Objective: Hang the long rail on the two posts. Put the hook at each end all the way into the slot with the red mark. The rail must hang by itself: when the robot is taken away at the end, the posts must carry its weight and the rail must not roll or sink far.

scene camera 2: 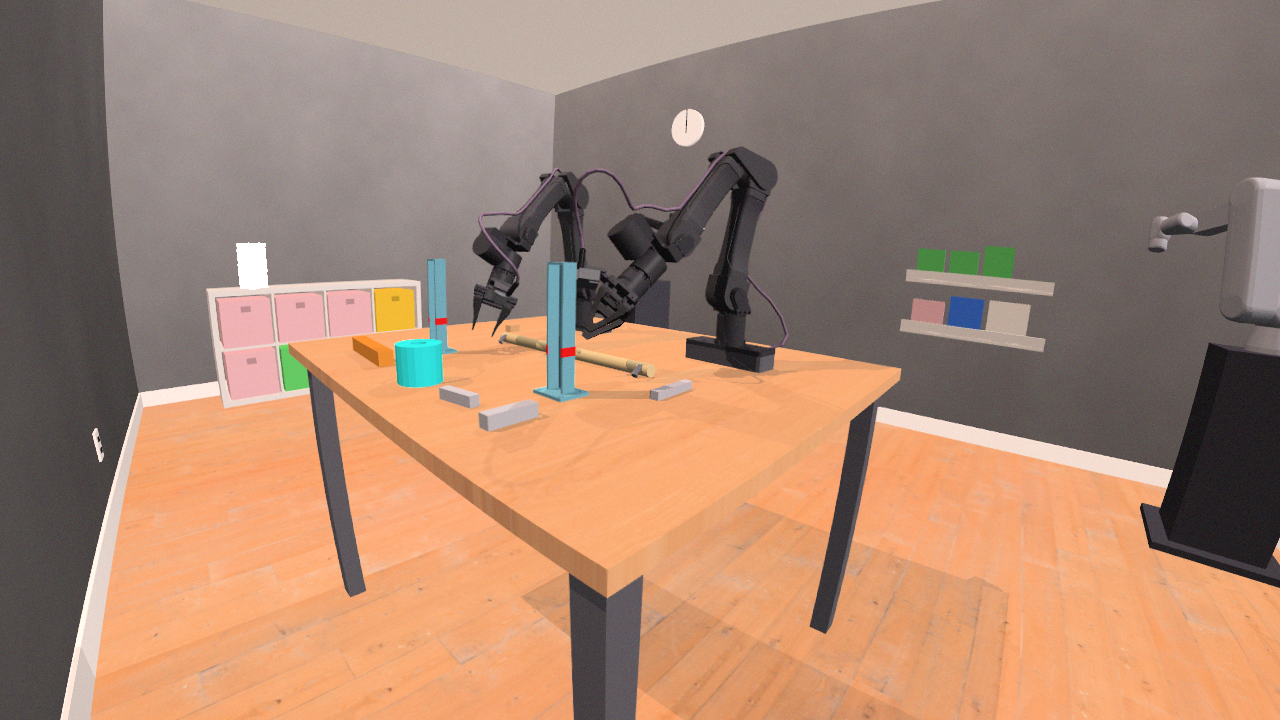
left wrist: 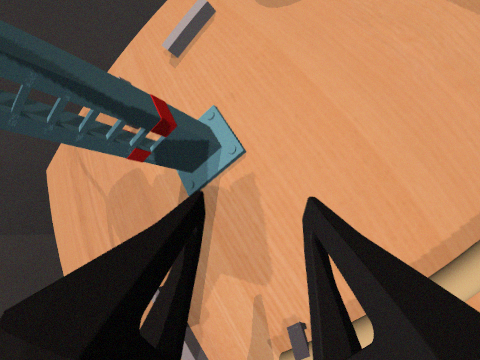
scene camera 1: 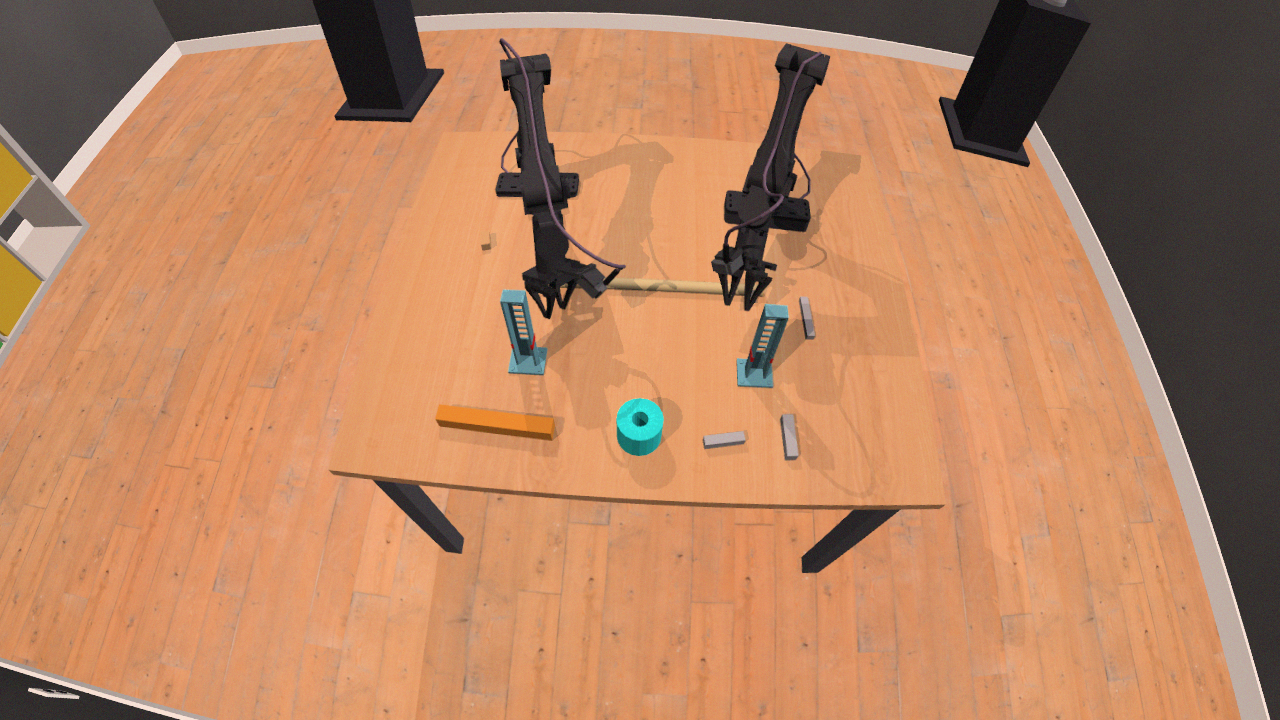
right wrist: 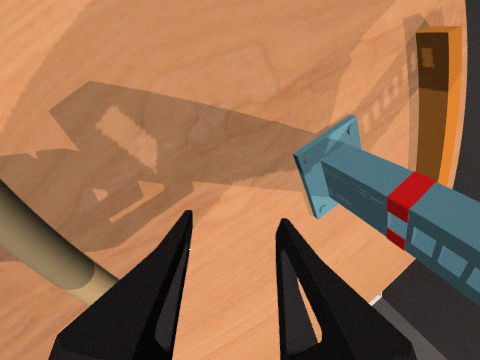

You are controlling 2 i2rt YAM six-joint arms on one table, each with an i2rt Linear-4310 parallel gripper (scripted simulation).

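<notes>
Left gripper visible, left wrist view as well. Right gripper visible, right wrist view as well. Also pictured: a long tan rail, a teal cylinder.
</notes>
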